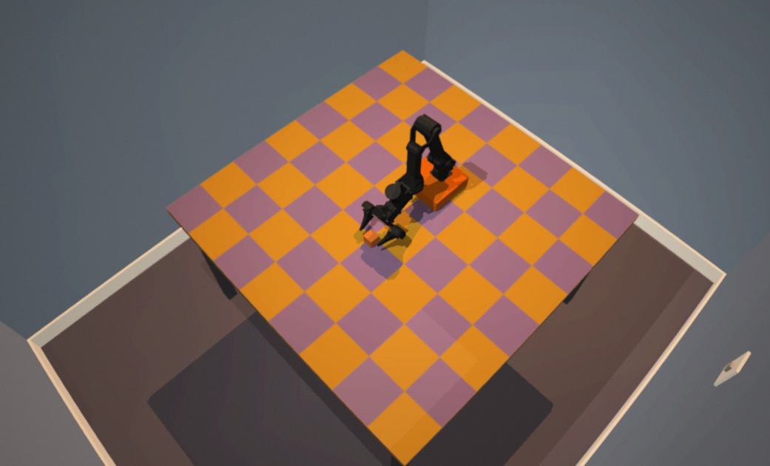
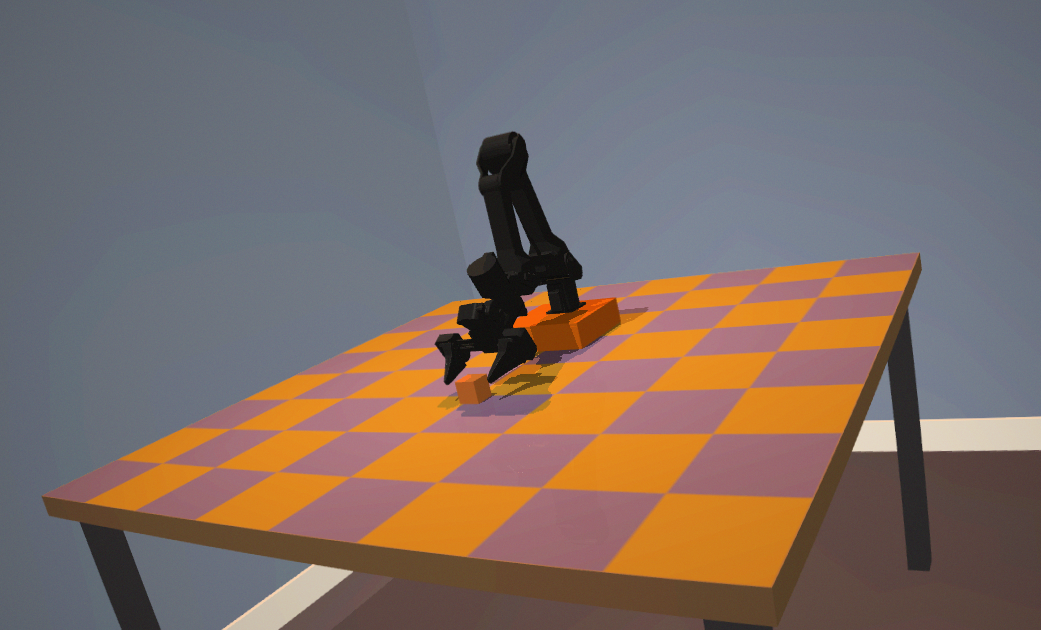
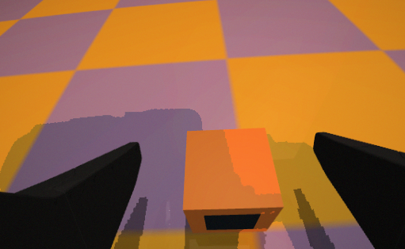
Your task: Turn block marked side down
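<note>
The small orange block is 2 cm below my gripper tip and 2 cm behind it.
</note>
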